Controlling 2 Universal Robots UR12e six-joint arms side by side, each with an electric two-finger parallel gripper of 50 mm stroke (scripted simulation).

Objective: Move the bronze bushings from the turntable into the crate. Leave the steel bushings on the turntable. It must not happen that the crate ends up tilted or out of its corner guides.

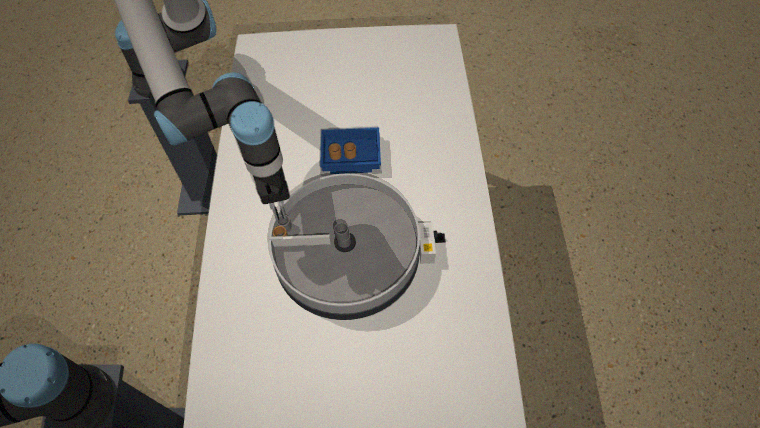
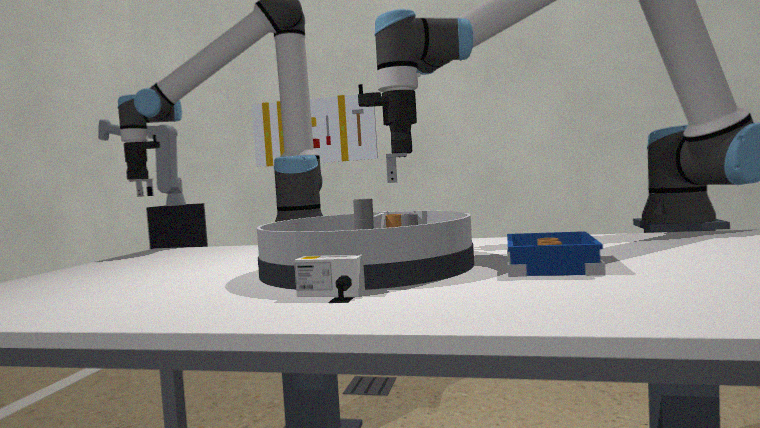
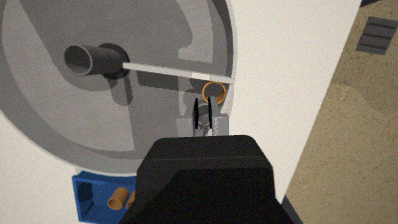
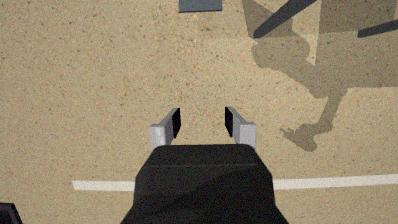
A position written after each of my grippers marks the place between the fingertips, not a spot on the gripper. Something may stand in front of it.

Observation:
I see my left gripper [image 2: 392, 182], my right gripper [image 2: 145, 196], a blue crate [image 2: 541, 260] and a steel bushing [image 3: 74, 57].
The blue crate is seen too in image 1 [image 1: 367, 140]. My left gripper shows as well in image 3 [image 3: 203, 107]. My right gripper shows as well in image 4 [image 4: 202, 116]. Image 4 misses the blue crate: it is out of frame.

